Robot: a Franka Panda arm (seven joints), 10 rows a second.
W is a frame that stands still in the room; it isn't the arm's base.
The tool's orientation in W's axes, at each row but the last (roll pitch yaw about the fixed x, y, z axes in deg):
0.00, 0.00, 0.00
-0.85, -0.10, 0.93
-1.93, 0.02, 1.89
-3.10, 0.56, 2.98
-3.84, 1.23, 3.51
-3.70, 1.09, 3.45
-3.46, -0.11, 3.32
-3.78, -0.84, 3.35
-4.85, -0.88, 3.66
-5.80, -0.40, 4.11
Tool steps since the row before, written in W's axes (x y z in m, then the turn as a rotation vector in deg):
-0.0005, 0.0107, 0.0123, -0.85, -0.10, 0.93
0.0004, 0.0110, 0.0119, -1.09, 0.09, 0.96
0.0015, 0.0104, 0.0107, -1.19, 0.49, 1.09
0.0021, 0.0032, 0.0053, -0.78, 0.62, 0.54
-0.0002, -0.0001, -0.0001, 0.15, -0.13, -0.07
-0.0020, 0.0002, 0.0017, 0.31, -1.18, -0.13
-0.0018, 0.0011, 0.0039, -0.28, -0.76, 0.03
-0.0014, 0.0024, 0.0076, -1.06, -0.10, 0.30
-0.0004, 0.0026, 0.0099, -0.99, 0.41, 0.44
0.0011, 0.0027, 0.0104, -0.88, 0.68, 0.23
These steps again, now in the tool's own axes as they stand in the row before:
-0.0005, 0.0107, 0.0123, -0.85, -0.10, 0.93
0.0006, 0.0108, 0.0121, -1.09, 0.09, 0.96
0.0018, 0.0100, 0.0110, -1.17, 0.49, 1.11
0.0022, 0.0028, 0.0055, -0.75, 0.63, 0.57
-0.0002, -0.0001, -0.0001, 0.14, -0.13, -0.08
-0.0020, 0.0002, 0.0017, 0.24, -1.19, -0.20
-0.0017, 0.0010, 0.0040, -0.32, -0.74, -0.01
-0.0011, 0.0020, 0.0078, -1.06, -0.06, 0.31
-0.0001, 0.0018, 0.0101, -0.95, 0.43, 0.49
0.0014, 0.0016, 0.0106, -0.83, 0.71, 0.31

